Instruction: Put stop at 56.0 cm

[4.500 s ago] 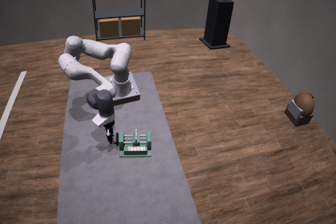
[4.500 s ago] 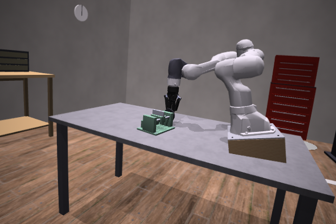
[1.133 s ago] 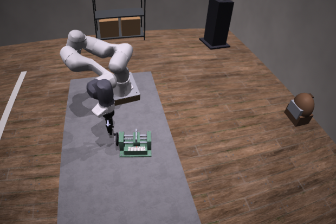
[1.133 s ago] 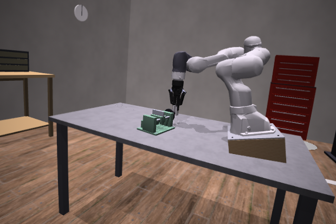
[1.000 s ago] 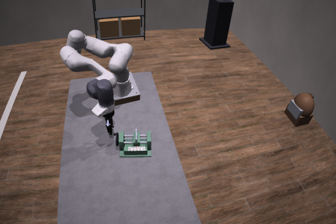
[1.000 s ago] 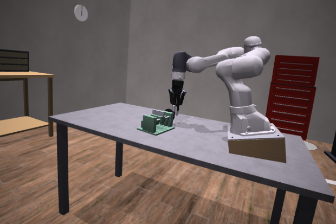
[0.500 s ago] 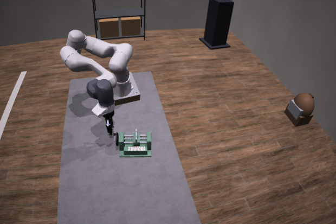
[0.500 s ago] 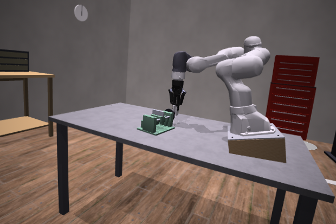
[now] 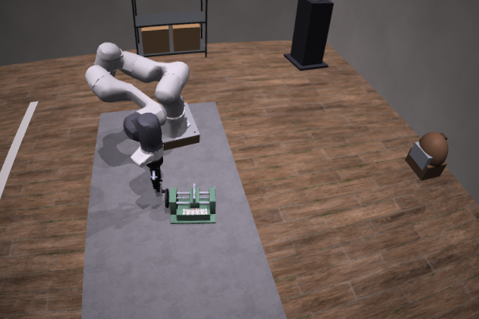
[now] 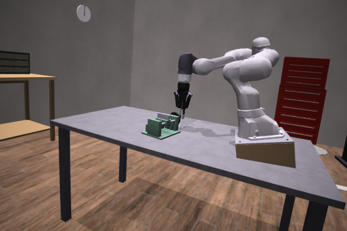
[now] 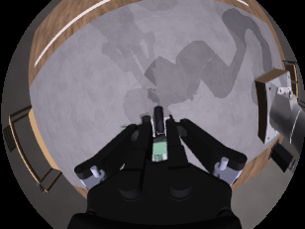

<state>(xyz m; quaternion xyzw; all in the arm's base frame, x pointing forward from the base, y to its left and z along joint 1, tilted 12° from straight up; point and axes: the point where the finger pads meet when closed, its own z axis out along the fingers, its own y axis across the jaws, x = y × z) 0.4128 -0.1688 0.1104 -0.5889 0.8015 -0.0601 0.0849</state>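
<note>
Right now my hand is 20 mm to the right of the black handwheel, 20 mm above it and 10 mm short of it. Round my hand: stop carriage 140 mm to the left, 80 mm ahead, 20 mm below.
</note>
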